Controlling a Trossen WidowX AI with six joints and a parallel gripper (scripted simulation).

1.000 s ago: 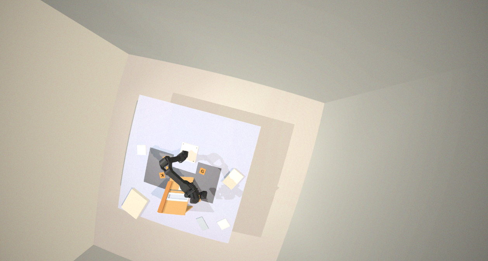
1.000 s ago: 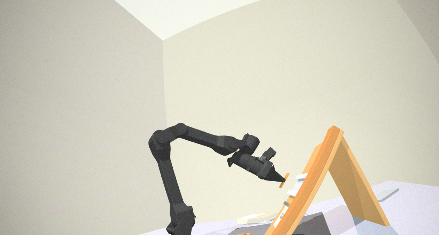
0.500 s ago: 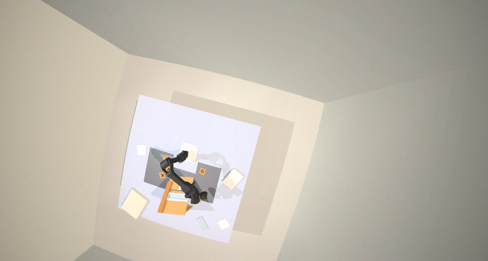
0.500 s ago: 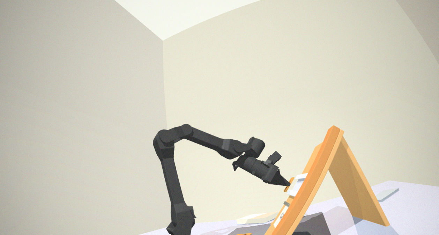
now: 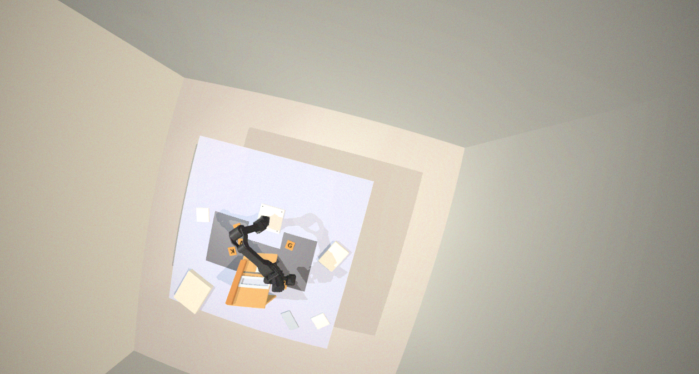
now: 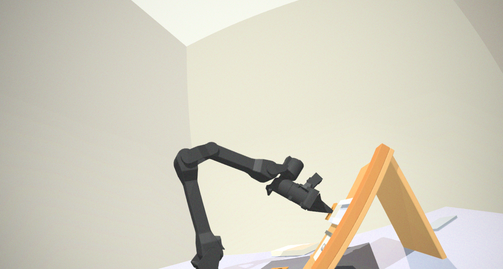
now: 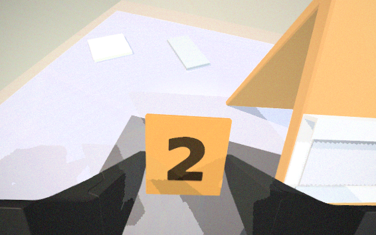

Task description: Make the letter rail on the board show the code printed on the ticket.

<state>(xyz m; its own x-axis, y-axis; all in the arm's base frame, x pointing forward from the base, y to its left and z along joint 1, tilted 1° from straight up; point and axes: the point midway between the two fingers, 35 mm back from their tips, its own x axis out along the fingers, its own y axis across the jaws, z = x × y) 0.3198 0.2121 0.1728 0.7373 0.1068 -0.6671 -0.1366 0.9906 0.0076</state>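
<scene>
Right now my gripper tip is 17 cm to the left of the white ticket, 8 cm above it and 4 cm past it. The rest, counted from my gripper tip: grey slab: 37 cm ahead, 16 cm below, 4 cm to the left; grey mat: 23 cm to the right, 16 cm below, 14 cm behind.
</scene>
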